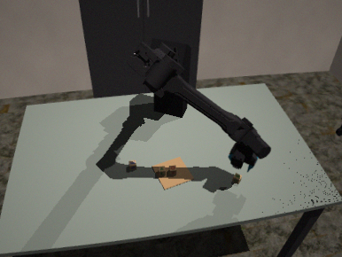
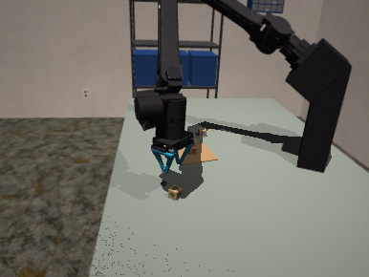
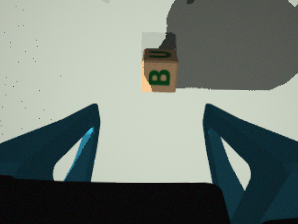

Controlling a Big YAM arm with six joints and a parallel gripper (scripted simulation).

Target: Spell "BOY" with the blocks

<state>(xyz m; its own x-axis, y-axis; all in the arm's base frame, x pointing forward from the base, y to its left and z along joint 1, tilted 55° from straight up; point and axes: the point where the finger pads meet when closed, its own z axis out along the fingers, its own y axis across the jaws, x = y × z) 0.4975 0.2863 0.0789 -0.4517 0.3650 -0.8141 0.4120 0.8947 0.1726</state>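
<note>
Right now the wooden block is 10 mm behind my hand and 90 mm below it. Round my hand: orange mat: 110 mm behind, 260 mm to the right, 100 mm below.
</note>
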